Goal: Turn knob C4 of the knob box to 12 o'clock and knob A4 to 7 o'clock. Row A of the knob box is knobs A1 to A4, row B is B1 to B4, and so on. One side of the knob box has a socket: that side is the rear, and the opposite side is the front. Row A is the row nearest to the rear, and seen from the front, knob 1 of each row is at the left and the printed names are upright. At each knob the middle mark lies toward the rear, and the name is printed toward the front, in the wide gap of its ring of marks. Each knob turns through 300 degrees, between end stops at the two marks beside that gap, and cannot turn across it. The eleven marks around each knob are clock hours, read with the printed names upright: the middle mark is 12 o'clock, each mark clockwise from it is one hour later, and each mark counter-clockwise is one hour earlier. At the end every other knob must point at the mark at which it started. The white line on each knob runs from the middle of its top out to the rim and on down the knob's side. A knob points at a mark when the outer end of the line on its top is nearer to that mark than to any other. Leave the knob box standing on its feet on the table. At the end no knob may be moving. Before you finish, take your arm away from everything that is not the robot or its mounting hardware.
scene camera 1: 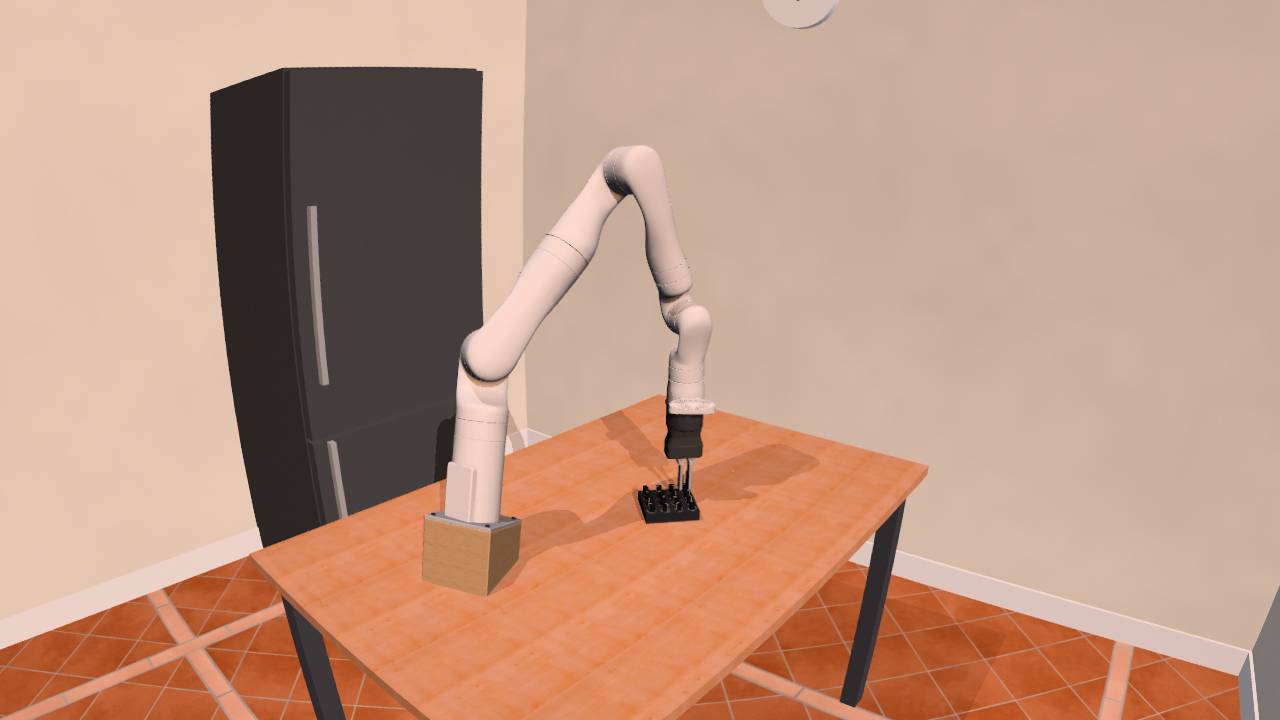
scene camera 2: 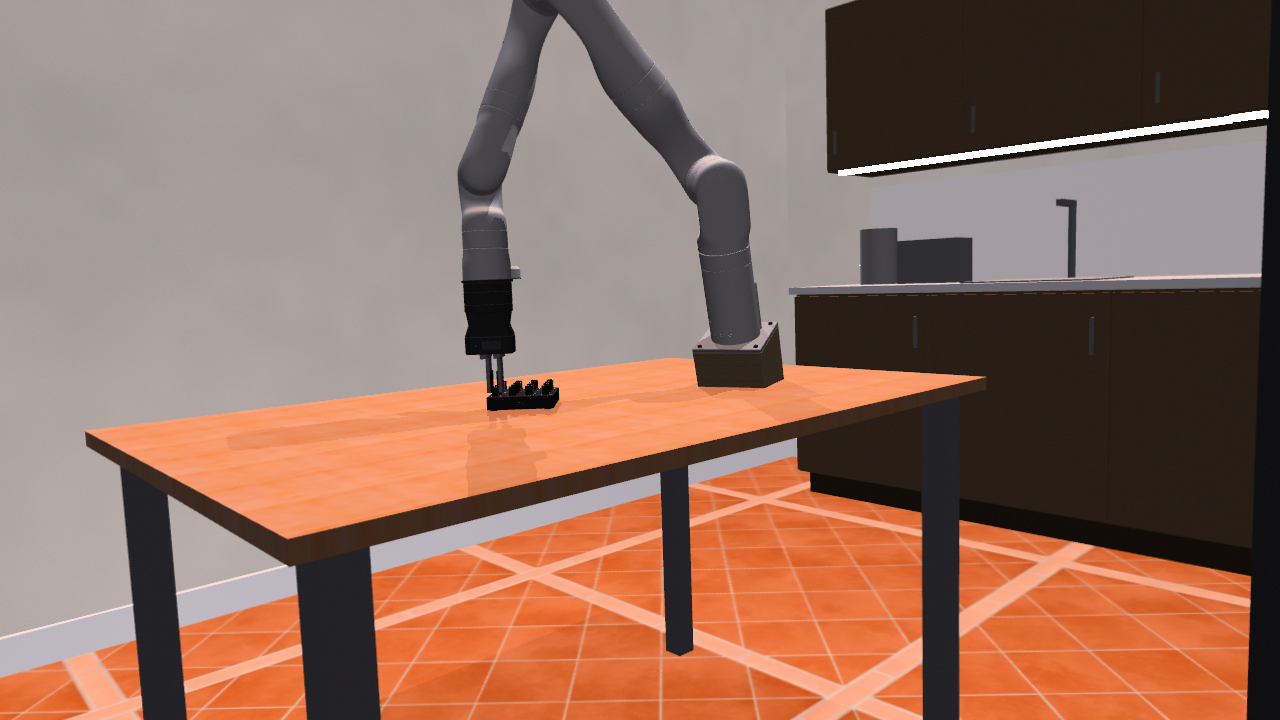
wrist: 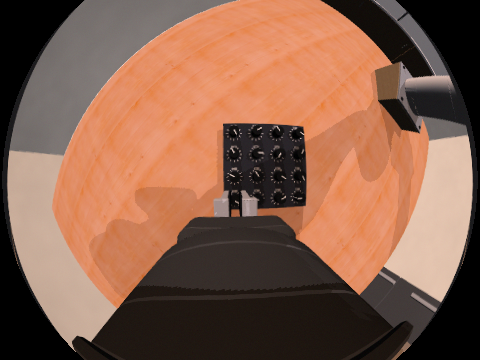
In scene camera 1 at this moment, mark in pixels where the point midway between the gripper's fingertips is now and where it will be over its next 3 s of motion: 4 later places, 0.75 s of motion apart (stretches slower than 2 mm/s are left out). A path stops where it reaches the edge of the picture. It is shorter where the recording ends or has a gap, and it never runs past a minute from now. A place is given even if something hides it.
My gripper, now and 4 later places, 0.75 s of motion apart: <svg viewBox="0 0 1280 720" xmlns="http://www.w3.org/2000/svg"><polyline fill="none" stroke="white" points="684,487 683,487 682,484 684,471 685,474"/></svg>
